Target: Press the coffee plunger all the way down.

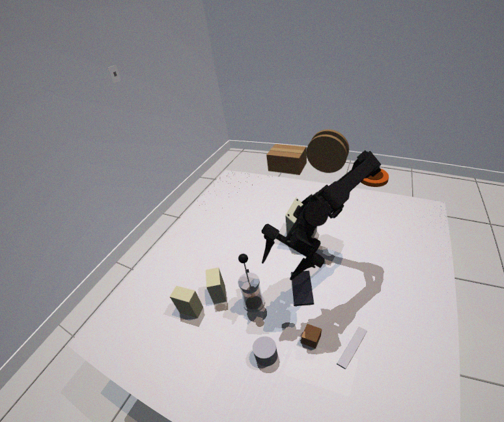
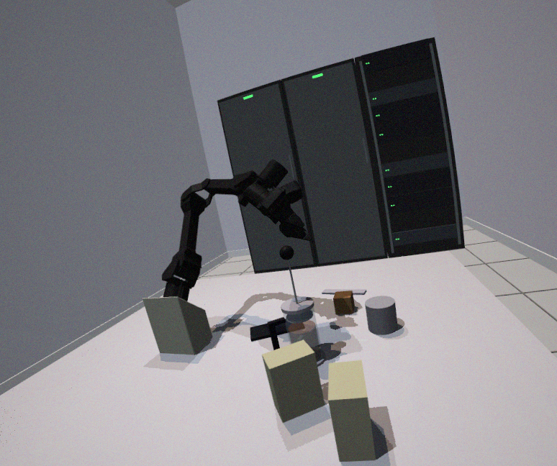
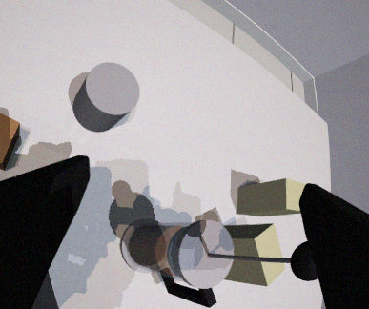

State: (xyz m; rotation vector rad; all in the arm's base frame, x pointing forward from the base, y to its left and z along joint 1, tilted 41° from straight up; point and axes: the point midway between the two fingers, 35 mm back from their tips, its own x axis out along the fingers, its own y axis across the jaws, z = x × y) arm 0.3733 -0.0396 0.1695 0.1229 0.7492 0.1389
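Now: gripper tip 3 cm past the glass coffee press, 13 cm to the left of it and 14 cm above it. Round my gripper tip: grey strip (2 cm ahead, 26 cm to the left, 26 cm below); small brown cube (4 cm ahead, 12 cm to the left, 24 cm below); black flat slab (15 cm behind, 2 cm to the left, 26 cm below).
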